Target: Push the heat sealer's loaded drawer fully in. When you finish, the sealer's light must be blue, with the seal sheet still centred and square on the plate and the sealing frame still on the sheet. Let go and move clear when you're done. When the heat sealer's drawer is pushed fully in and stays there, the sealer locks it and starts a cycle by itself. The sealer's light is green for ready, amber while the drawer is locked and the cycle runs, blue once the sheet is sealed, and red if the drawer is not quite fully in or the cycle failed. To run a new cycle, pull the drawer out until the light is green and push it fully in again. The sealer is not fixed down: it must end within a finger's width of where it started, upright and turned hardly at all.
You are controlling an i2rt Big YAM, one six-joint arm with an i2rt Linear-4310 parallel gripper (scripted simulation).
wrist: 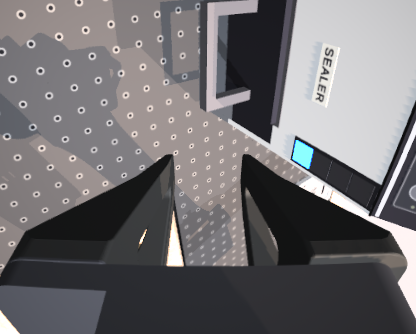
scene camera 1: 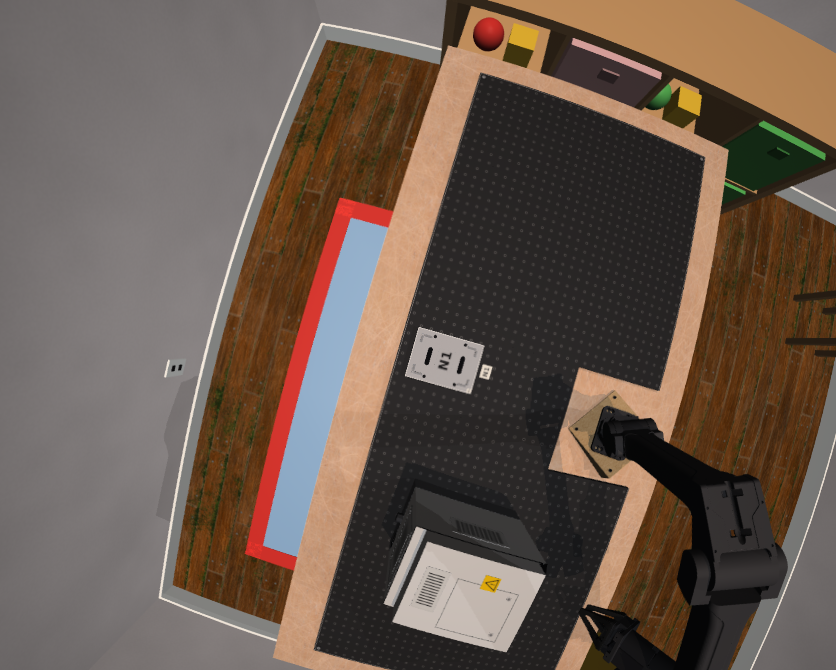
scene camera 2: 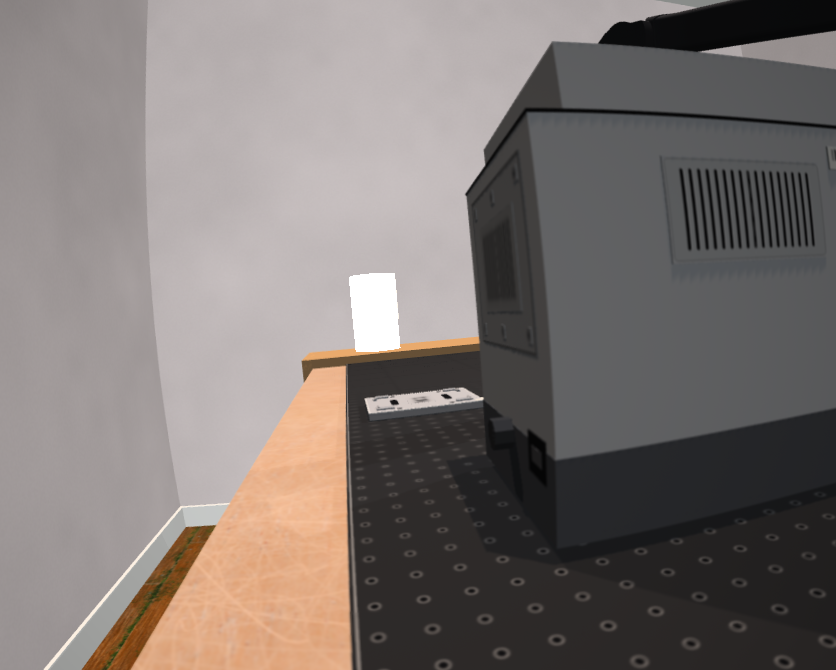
gripper: wrist 207,167; scene camera 1 583,608; not seen in scene camera 2 (out of frame)
heat sealer: wrist 339,116; scene camera 1 462,568; scene camera 2 646,240
